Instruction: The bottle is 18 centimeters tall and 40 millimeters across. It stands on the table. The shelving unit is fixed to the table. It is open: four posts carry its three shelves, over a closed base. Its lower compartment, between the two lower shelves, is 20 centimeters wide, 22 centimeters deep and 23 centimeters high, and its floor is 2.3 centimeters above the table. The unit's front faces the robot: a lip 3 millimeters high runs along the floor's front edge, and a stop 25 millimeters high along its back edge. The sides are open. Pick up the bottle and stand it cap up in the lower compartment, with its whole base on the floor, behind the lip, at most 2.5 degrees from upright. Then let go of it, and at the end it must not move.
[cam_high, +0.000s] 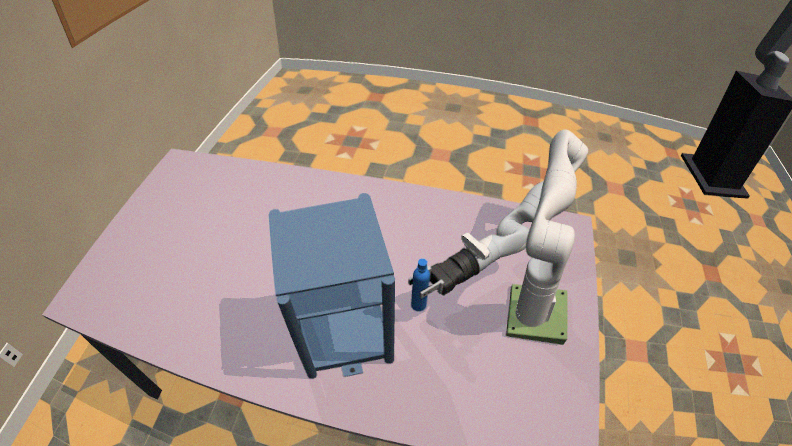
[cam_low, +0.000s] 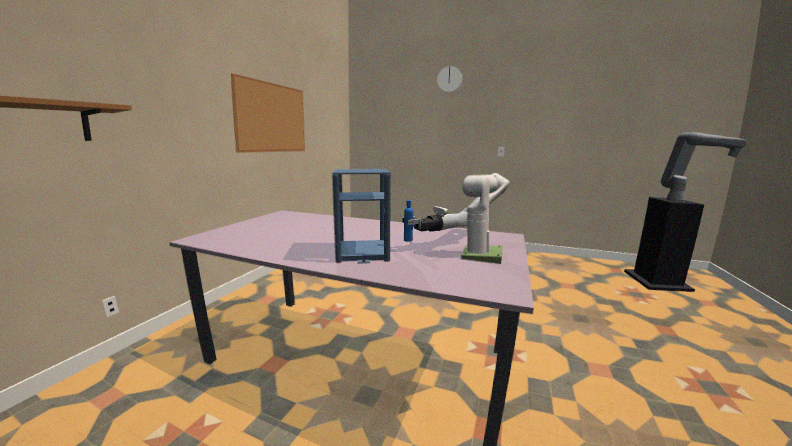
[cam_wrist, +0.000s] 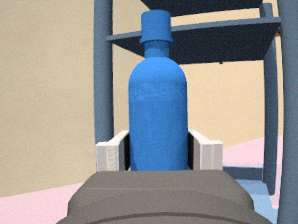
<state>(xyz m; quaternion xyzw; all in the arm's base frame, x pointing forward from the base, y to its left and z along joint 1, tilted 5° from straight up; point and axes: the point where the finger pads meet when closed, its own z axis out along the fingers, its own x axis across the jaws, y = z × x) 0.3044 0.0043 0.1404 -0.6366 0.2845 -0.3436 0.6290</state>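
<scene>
Now: the blue bottle 30 mm above my hand. The rest, counted from my hand: shelving unit (200 mm ahead, 60 mm to the left, 40 mm above).
</scene>
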